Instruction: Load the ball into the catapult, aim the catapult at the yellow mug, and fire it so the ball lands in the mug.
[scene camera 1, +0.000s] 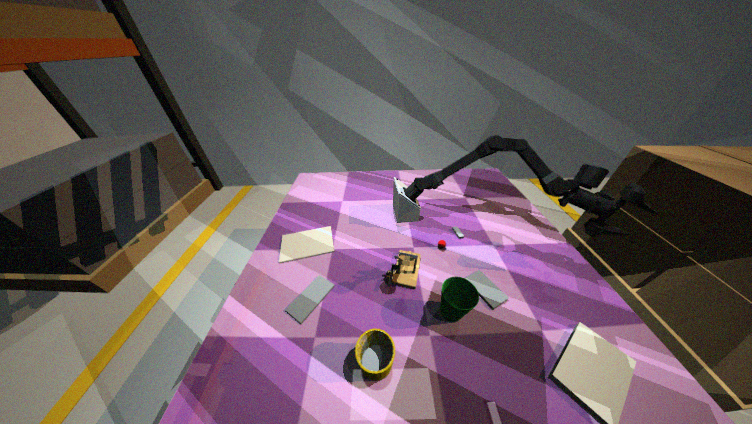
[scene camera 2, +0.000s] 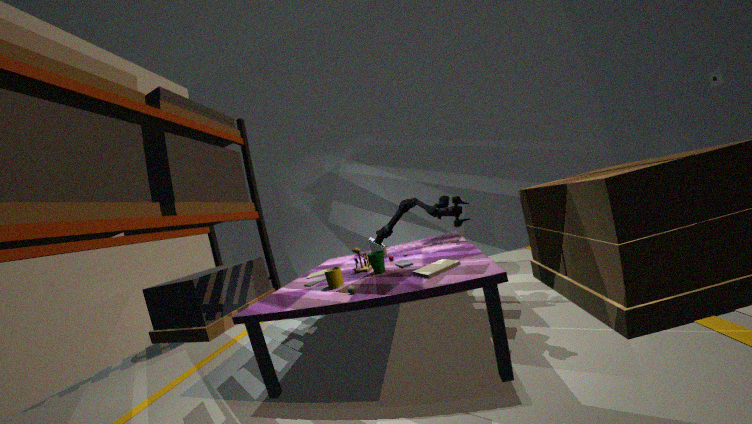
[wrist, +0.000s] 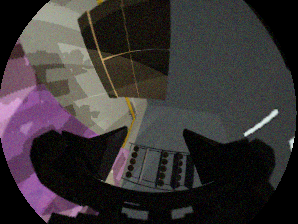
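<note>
I see a wooden catapult (scene camera 1: 406, 270), though in the wrist view the catapult is out of frame. There is a green mug (scene camera 1: 458, 296) as well, and the mug is out of frame in the wrist view. My gripper (scene camera 1: 642, 224) is open and holds nothing, and the wrist view shows the gripper too (wrist: 155, 130).
</note>
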